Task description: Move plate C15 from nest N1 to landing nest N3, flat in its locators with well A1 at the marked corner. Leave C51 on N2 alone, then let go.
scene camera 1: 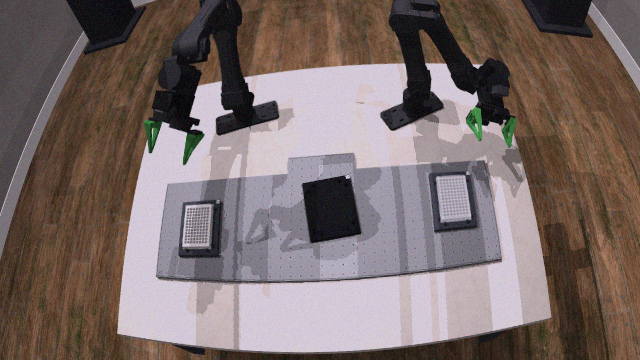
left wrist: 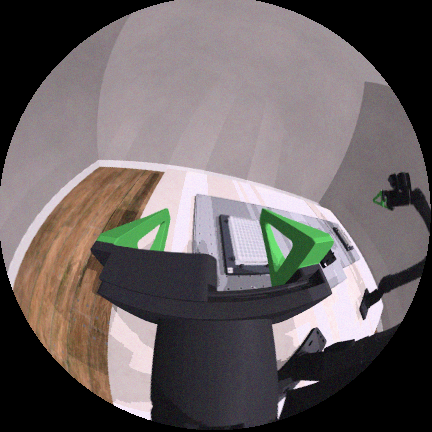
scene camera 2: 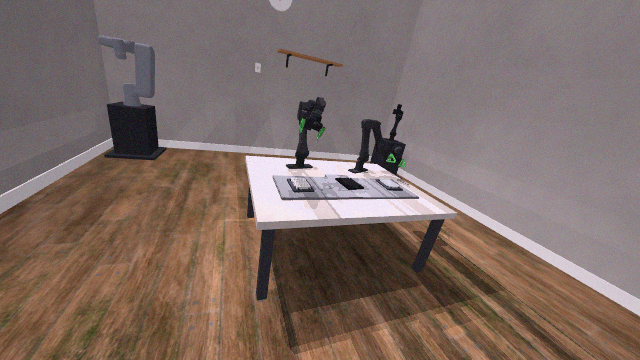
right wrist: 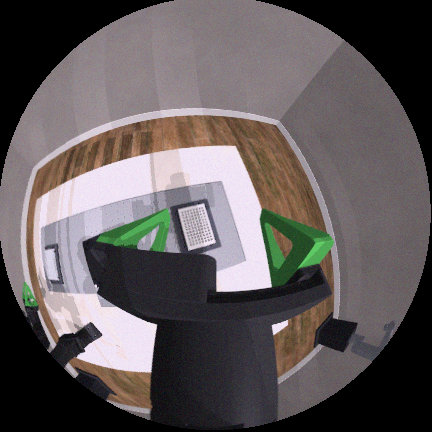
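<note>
A white well plate (scene camera 1: 454,197) (scene camera 2: 389,184) (left wrist: 247,240) (right wrist: 51,264) lies in the dark nest at the right of scene camera 1. A second well plate (scene camera 1: 197,226) (scene camera 2: 299,183) (right wrist: 197,227) lies in the dark nest at the left. The middle black nest (scene camera 1: 331,208) (scene camera 2: 349,183) is empty, turned slightly, with a white mark at its upper right corner. Plate and nest labels are not readable. My left gripper (scene camera 1: 494,142) (left wrist: 214,213) is open and empty, above and behind the right-hand plate. My right gripper (scene camera 1: 168,157) (scene camera 2: 310,134) (right wrist: 214,213) is open and empty, high behind the left-hand plate.
A grey perforated board (scene camera 1: 385,250) (left wrist: 205,225) carries all the nests on a white table (scene camera 1: 320,310) (scene camera 2: 400,212). The arm base plates (scene camera 1: 247,118) (scene camera 1: 412,111) stand behind the board. A grey robot arm (scene camera 2: 145,70) stands on a black pedestal (scene camera 2: 132,129) away from the table.
</note>
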